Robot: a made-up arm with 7 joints. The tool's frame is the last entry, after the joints. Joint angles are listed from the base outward. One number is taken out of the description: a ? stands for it. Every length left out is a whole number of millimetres.
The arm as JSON. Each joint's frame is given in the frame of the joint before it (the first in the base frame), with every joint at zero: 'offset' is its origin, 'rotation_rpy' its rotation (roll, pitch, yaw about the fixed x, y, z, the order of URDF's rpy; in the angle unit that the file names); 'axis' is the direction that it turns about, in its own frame. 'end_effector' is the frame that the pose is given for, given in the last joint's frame.
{
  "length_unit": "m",
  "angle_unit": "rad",
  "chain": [
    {
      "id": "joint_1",
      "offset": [
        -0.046,
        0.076,
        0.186
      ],
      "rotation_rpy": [
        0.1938,
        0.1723,
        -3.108
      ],
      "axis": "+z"
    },
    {
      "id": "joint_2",
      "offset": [
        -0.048,
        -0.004,
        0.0
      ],
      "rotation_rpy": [
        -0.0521,
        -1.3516,
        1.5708
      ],
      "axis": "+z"
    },
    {
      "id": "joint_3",
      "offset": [
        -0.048,
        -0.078,
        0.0
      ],
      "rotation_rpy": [
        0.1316,
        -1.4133,
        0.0
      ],
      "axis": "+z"
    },
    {
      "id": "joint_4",
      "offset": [
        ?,
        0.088,
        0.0
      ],
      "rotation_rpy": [
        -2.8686,
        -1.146,
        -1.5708
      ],
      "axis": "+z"
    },
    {
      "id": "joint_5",
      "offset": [
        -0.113,
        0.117,
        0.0
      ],
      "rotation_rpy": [
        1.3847,
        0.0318,
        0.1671
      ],
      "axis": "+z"
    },
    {
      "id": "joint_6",
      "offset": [
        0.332,
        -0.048,
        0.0
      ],
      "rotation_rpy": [
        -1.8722,
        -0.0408,
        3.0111
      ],
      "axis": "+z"
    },
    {
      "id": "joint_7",
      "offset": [
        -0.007,
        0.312,
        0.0
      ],
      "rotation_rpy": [
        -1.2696,
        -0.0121,
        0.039
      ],
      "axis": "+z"
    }
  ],
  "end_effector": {
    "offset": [
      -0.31,
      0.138,
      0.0
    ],
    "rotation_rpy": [
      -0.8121,
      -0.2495,
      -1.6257
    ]
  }
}
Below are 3 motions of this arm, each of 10 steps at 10 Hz.
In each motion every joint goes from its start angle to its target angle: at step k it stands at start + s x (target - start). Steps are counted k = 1, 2, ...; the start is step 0. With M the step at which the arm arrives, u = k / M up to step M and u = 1 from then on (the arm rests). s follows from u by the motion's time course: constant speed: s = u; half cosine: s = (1 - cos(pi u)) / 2; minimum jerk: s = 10 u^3 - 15 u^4 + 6 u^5.
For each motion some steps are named. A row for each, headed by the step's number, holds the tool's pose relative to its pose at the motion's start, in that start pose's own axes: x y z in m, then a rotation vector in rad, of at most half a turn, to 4 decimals.
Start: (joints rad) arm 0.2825 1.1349 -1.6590 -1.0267 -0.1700 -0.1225 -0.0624
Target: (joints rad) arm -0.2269 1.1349 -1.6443 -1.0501 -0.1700 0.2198 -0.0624
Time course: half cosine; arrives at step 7
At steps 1, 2, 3, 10:
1: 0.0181 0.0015 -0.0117 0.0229 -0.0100 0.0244
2: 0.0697 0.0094 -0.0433 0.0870 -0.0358 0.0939
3: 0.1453 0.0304 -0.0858 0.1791 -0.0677 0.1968
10: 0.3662 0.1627 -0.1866 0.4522 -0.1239 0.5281

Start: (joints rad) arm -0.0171 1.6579 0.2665 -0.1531 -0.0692 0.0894 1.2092
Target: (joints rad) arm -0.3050 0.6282 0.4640 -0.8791 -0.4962 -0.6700 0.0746
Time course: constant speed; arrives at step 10
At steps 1, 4, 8, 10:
1: -0.0284 -0.0126 -0.0723 0.0258 -0.0404 -0.0340
4: -0.0737 0.0006 -0.2999 0.1029 -0.1701 -0.1839
8: -0.0475 0.1530 -0.5759 0.2794 -0.3166 -0.5176
10: 0.0024 0.2864 -0.6732 0.4366 -0.3472 -0.7268

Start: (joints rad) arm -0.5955 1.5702 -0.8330 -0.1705 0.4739 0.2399 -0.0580
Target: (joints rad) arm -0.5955 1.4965 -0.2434 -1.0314 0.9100 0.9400 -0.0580
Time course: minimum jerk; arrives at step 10
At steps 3, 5, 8, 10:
3: -0.0537 0.0262 -0.1757 0.2919 0.0336 -0.0547
5: -0.1333 0.2177 -0.4831 0.8981 0.0917 -0.1171
8: -0.1762 0.6237 -0.6614 1.6773 0.1827 -0.0874
10: -0.1791 0.6782 -0.6630 1.7761 0.1990 -0.0733

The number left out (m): -0.04
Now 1 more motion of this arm.
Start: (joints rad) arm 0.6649 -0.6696 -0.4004 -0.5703 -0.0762 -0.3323 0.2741
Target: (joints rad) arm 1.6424 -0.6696 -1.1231 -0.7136 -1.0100 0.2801 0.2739
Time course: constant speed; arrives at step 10
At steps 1, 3, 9, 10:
1: 0.0712 0.0146 -0.0950 0.1442 0.0358 0.1069
3: 0.1642 0.1156 -0.3056 0.4701 0.1232 0.2851
9: -0.0768 0.8255 -0.6535 1.6409 0.4890 0.4513
10: -0.1715 0.9553 -0.6152 1.8480 0.5595 0.4123

